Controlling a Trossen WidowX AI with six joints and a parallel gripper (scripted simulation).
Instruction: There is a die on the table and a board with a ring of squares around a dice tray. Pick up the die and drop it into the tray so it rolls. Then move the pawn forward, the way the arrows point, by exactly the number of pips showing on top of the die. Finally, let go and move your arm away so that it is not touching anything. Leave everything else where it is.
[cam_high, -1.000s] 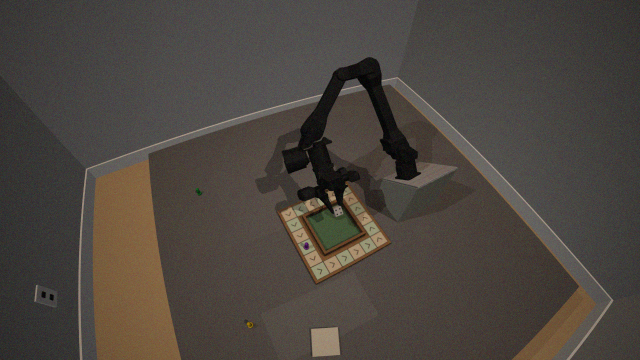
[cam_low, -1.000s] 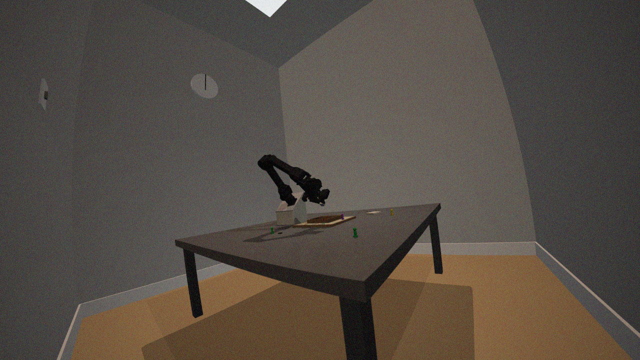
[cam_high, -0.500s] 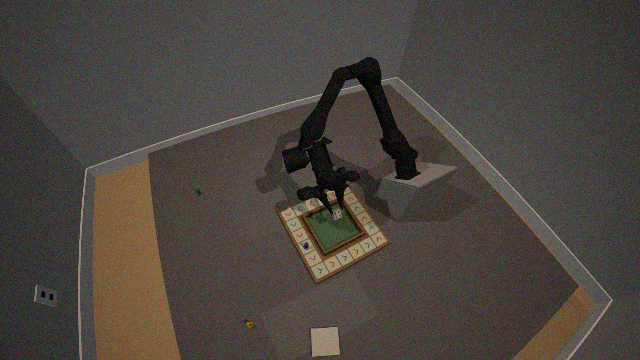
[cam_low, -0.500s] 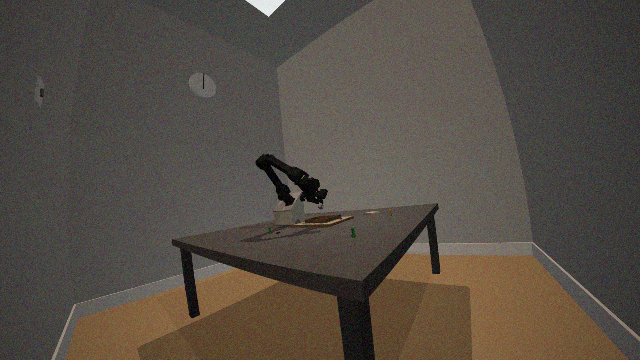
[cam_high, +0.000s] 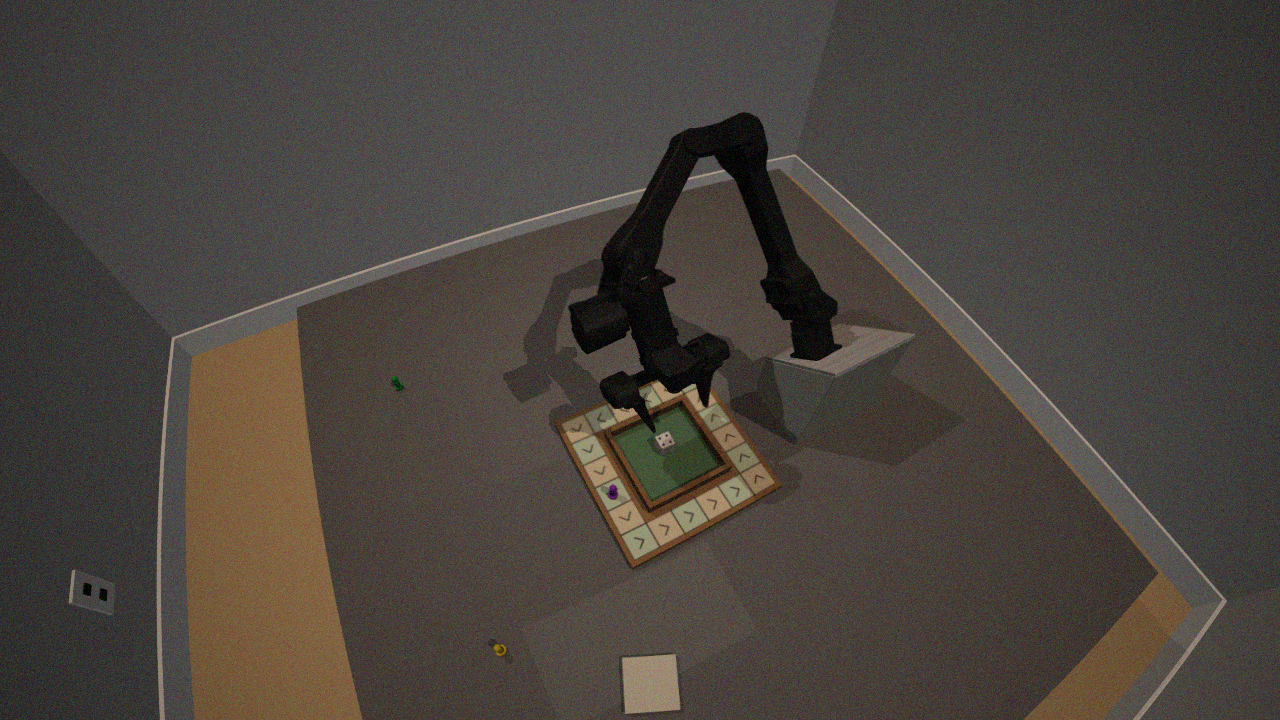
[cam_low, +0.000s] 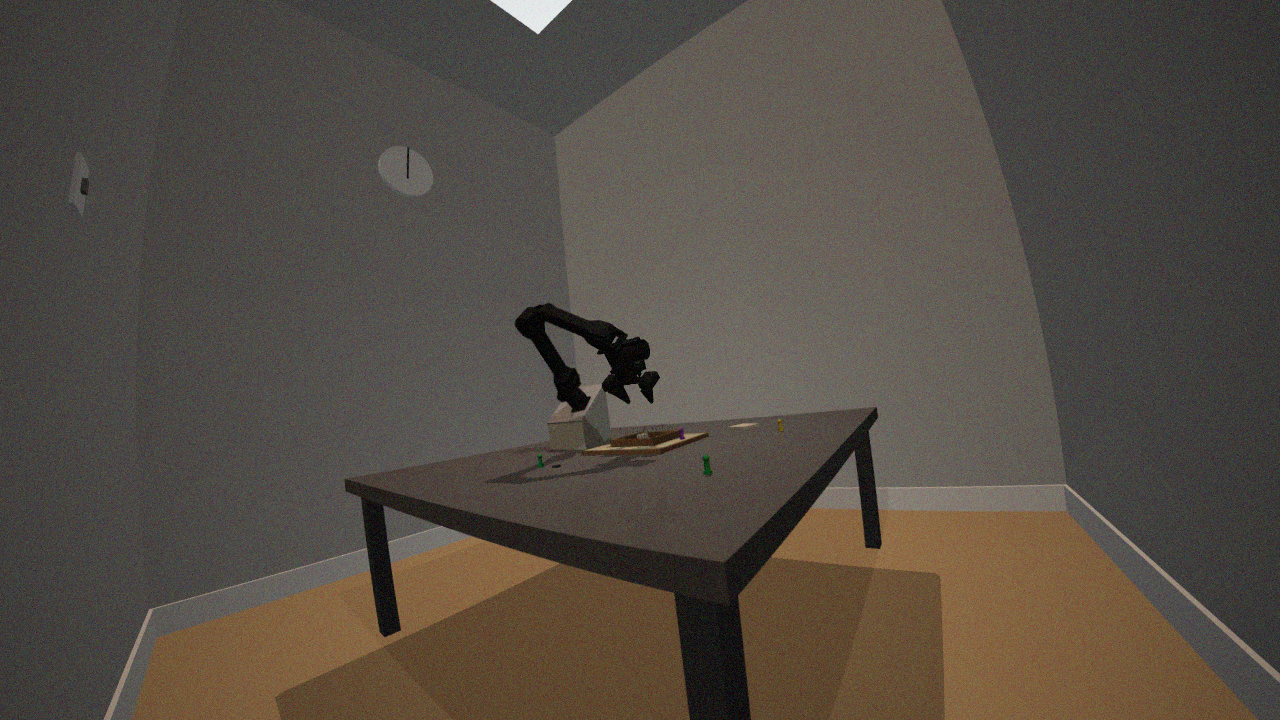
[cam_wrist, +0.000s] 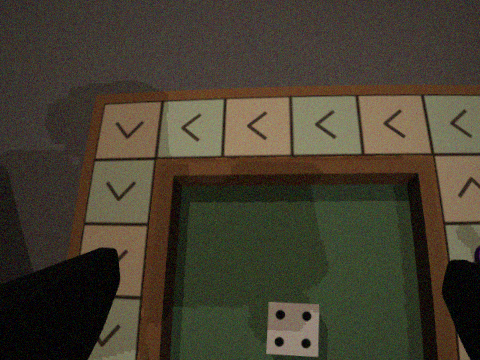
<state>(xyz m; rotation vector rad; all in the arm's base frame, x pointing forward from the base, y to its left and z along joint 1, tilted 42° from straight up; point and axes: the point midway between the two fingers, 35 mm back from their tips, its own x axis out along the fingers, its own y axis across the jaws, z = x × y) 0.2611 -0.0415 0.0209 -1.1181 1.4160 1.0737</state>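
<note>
Right now the purple pawn is 120 mm ahead of my gripper tip, 110 mm below it and 10 mm to the left of it. Also, from my gripper tip: green dice tray (130 mm below, 10 mm to the right, 10 mm ahead); white die (110 mm below, 20 mm to the right); dark disc (310 mm to the right, 130 mm below, 80 mm behind).
</note>
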